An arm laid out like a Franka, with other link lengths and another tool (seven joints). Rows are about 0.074 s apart.
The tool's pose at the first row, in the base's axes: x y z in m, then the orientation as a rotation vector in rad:
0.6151 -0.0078 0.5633 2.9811 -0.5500 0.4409
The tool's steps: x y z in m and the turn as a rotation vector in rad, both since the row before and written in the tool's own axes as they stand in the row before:
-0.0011 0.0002 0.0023 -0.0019 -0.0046 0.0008
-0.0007 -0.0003 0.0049 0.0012 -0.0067 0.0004
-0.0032 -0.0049 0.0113 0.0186 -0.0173 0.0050
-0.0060 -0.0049 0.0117 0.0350 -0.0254 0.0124
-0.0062 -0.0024 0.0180 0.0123 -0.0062 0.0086
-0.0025 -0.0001 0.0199 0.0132 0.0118 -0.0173
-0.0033 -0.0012 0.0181 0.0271 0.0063 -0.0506
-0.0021 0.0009 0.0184 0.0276 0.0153 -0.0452
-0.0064 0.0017 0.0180 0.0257 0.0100 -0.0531
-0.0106 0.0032 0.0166 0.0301 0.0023 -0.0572
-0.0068 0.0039 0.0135 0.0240 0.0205 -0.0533
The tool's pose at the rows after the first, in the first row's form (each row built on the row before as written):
0.6147 -0.0079 0.5608 2.9809 -0.5517 0.4334
0.6155 -0.0080 0.5559 2.9845 -0.5529 0.4241
0.6173 -0.0038 0.5440 3.0079 -0.5612 0.4064
0.6166 0.0017 0.5311 3.0486 -0.5810 0.3833
0.6161 0.0051 0.5122 3.0611 -0.5945 0.3792
0.6186 0.0052 0.4923 -3.0561 0.5641 -0.4001
0.6206 0.0068 0.4740 -3.0495 0.4783 -0.4151
0.6233 0.0063 0.4557 -3.0376 0.4015 -0.4432
0.6221 0.0065 0.4366 -3.0284 0.3138 -0.4629
0.6166 0.0061 0.4174 -3.0145 0.2188 -0.4706
0.6139 0.0041 0.4022 -2.9997 0.1335 -0.5051

